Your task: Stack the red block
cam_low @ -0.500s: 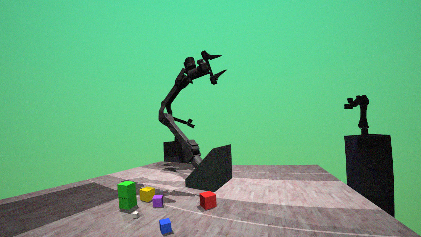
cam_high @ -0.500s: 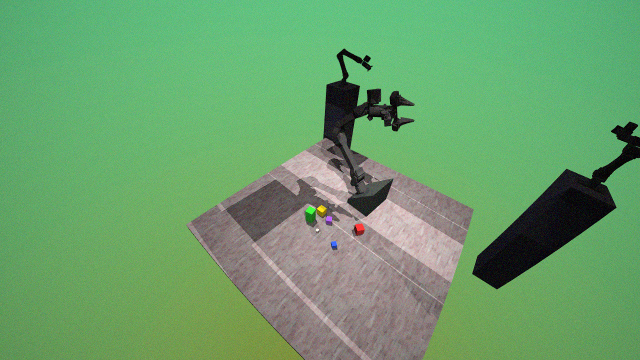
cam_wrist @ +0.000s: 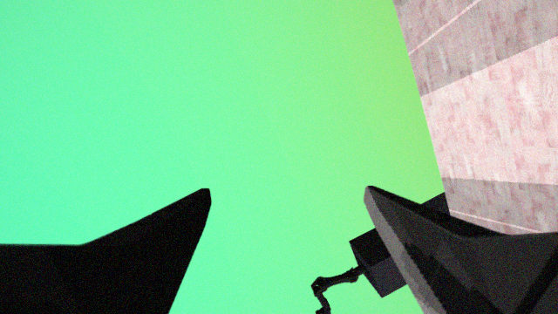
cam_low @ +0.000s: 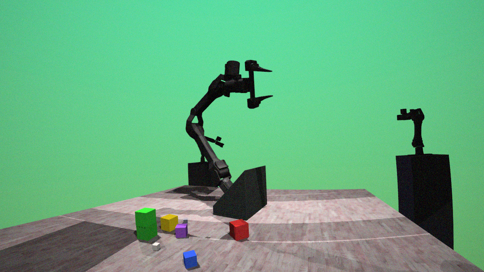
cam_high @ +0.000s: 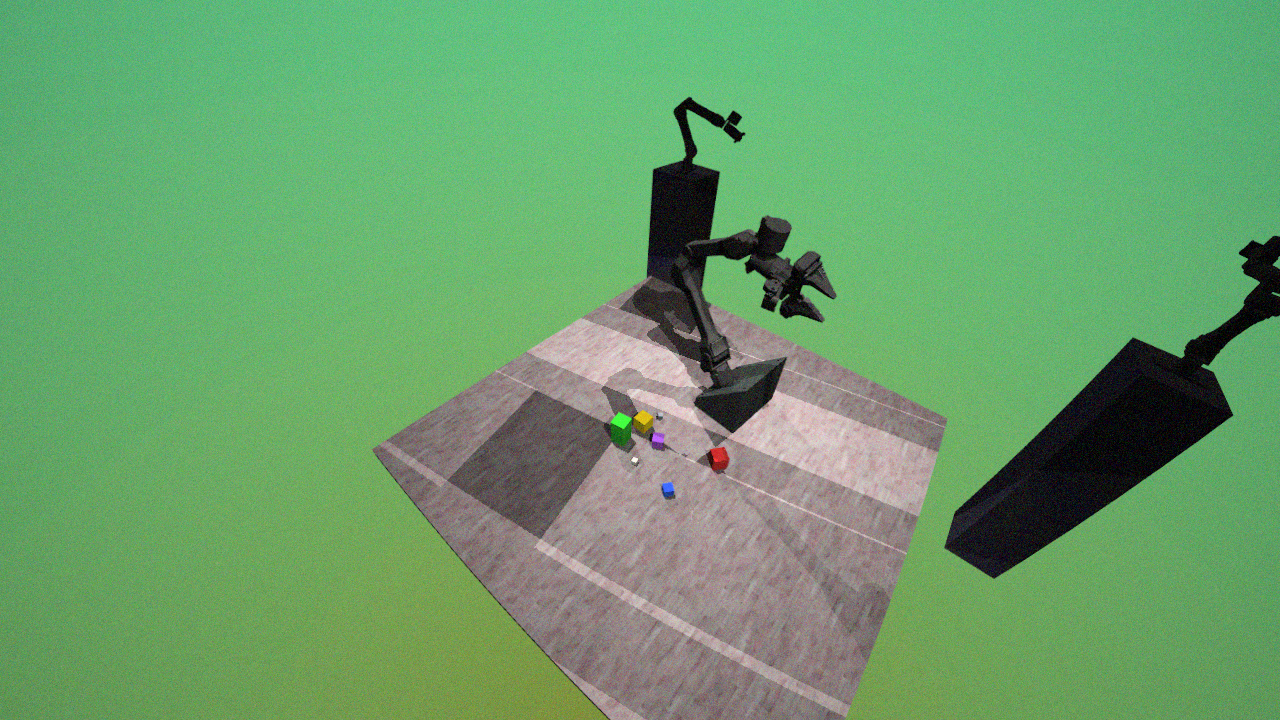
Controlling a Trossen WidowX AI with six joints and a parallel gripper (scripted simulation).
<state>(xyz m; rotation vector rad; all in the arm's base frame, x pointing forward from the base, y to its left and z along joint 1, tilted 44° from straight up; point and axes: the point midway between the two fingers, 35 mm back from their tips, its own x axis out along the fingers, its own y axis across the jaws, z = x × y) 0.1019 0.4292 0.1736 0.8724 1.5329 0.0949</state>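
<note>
Right now the red block is 140 mm ahead of my gripper tip, 90 mm to the right of it and 480 mm below it. From my gripper tip the other things lie so: purple block (210 mm ahead, 260 mm to the right, 490 mm below); blue block (310 mm ahead, 140 mm to the right, 490 mm below); yellow block (190 mm ahead, 340 mm to the right, 480 mm below).
</note>
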